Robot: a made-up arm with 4 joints.
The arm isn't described. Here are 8 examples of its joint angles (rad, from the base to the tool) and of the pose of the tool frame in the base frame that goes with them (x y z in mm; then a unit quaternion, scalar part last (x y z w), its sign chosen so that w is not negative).
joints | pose
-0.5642 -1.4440 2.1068 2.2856 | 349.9 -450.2 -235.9 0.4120 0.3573 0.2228 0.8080
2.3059 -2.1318 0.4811 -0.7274 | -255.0 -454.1 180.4 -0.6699 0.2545 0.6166 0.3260
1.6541 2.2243 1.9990 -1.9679 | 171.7 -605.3 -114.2 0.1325 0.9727 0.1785 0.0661
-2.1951 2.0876 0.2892 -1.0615 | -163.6 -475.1 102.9 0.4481 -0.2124 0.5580 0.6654
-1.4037 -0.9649 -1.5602 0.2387 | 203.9 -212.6 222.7 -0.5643 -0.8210 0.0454 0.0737
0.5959 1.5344 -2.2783 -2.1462 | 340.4 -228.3 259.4 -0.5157 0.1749 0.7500 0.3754
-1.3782 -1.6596 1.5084 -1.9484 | 437.8 -316.9 202.2 0.0890 0.0529 0.9684 0.2269
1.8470 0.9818 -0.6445 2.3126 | 235.3 -171.6 -207.1 0.5173 0.0631 0.4858 0.7018
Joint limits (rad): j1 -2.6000..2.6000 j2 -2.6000..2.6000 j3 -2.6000..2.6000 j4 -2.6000..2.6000
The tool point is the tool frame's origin. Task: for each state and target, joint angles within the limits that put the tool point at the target. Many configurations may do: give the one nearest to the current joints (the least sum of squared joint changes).
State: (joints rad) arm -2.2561 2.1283 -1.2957 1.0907
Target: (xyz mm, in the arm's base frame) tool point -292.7 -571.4 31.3
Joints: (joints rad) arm -2.6000 1.8639 -1.1583 1.6484
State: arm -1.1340 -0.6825 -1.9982 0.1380
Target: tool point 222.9 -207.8 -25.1
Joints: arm -0.6725 -1.2871 -1.9753 0.7760
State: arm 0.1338 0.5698 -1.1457 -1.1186
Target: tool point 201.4 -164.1 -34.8
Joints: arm -0.3877 -0.2653 -1.4368 -0.9603
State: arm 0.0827 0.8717 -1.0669 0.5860
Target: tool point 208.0 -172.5 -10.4
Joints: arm 0.7644 0.2869 -0.6899 0.5911
